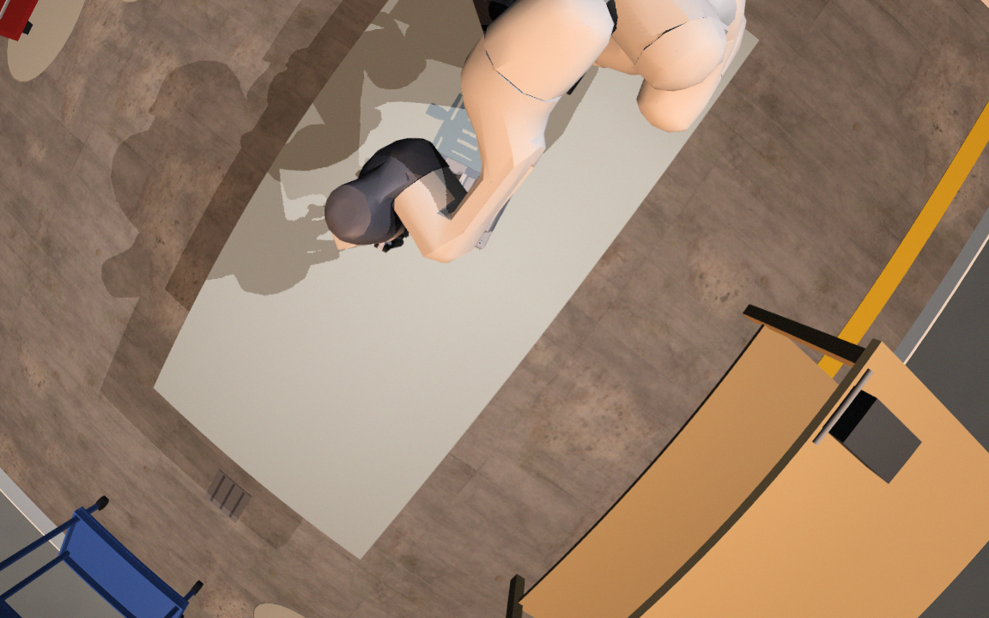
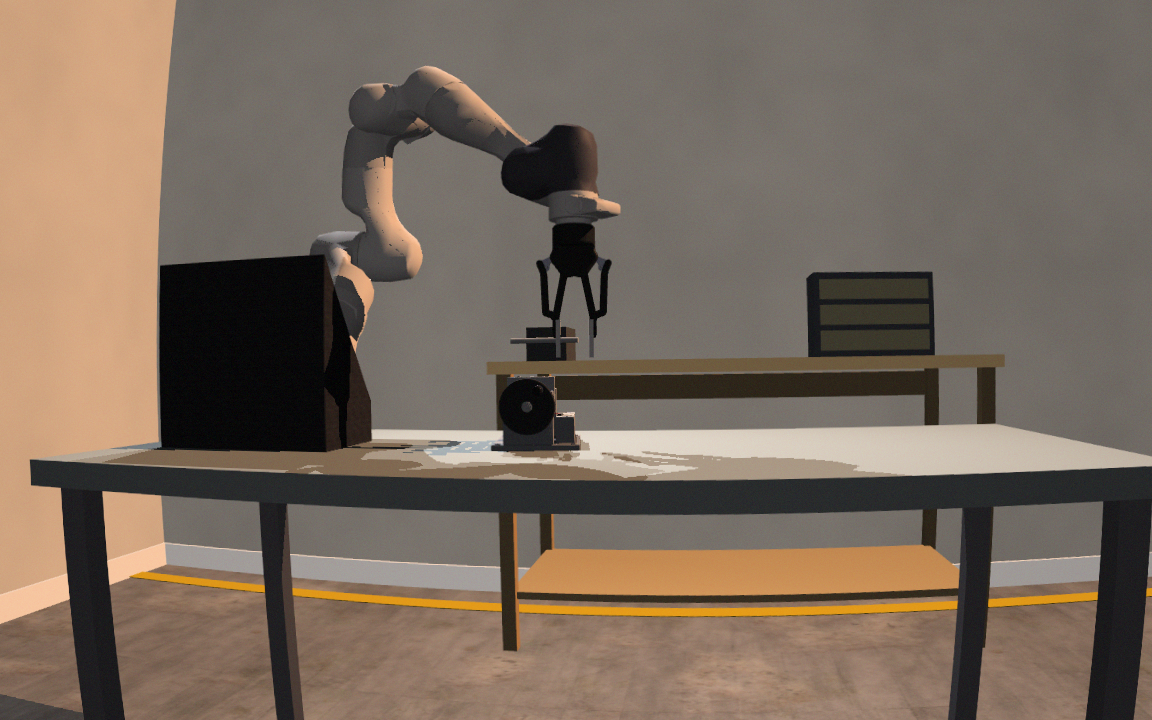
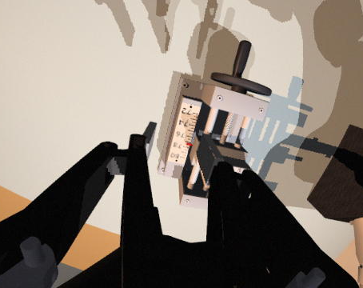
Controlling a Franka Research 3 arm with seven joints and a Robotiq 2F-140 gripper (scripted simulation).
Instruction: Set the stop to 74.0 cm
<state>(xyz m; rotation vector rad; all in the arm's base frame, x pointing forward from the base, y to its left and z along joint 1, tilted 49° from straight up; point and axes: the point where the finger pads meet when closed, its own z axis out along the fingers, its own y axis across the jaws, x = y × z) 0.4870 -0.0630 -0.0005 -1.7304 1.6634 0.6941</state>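
The black handwheel lies 6 cm behind my hand, 10 cm to the right of it and 9 cm below it.
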